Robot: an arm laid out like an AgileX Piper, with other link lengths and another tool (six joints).
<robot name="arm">
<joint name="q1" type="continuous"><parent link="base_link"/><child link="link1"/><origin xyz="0 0 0.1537" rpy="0 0 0"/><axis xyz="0 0 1"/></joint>
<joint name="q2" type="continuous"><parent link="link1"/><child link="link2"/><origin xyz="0 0 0" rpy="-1.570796 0 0"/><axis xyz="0 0 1"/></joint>
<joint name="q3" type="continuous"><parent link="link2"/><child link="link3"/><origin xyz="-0.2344 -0.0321 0" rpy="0 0 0"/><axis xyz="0 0 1"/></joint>
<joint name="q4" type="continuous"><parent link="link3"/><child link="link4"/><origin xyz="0.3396 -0.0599 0" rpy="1.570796 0 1.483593"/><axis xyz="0 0 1"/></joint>
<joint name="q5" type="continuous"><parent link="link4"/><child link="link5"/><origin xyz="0 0 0" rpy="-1.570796 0 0"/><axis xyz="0 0 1"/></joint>
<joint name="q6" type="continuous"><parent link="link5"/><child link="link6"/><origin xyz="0 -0.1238 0" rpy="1.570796 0 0"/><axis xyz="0 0 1"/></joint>
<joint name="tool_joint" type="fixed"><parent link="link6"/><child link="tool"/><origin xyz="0.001 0.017 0.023" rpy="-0.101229 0 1.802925"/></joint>
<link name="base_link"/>
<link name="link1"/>
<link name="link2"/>
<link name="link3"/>
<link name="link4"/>
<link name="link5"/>
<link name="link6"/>
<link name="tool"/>
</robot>
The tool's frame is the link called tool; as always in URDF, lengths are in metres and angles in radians. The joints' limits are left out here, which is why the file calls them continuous.
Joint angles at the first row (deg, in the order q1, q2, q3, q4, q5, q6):
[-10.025 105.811 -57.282 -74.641 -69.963 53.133]
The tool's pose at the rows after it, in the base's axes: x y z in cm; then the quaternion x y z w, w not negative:
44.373 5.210 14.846 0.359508 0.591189 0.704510 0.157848
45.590 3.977 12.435 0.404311 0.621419 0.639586 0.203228
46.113 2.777 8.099 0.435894 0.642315 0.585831 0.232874
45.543 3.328 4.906 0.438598 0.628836 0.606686 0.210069
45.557 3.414 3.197 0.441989 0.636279 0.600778 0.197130
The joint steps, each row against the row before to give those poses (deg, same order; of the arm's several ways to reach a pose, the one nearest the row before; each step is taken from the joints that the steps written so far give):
[-0.748 0.000 0.000 5.121 4.350 -4.893]
[0.133 0.365 0.001 -0.315 10.731 -2.276]
[0.000 4.272 -0.001 2.861 6.563 -6.389]
[0.000 6.147 -0.369 3.506 -5.120 -3.557]
[0.001 3.109 -1.486 -1.019 -0.105 0.000]

